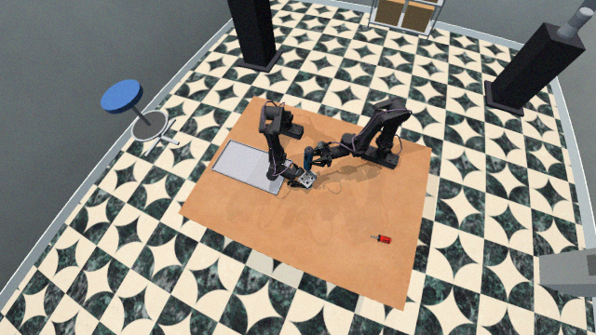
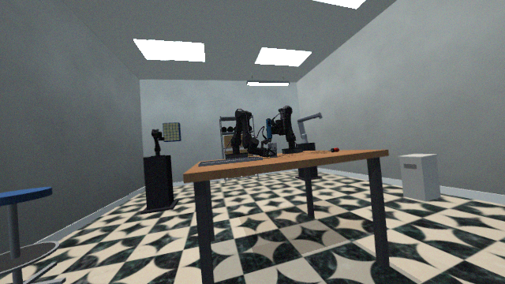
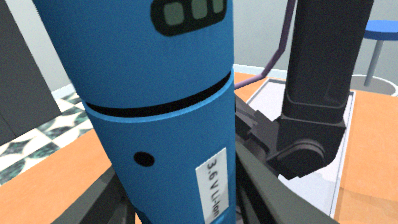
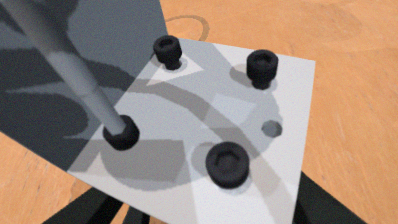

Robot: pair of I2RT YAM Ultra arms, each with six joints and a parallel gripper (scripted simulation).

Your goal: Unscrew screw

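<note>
My right hand is right at the round joint module. From my right hand the other things lie so: grey mat 1 cm ahead, 33 cm to the right, 2 cm below; then grey bracket 5 cm above; then screw 1 cm ahead, 2 cm to the right, 5 cm above.
</note>
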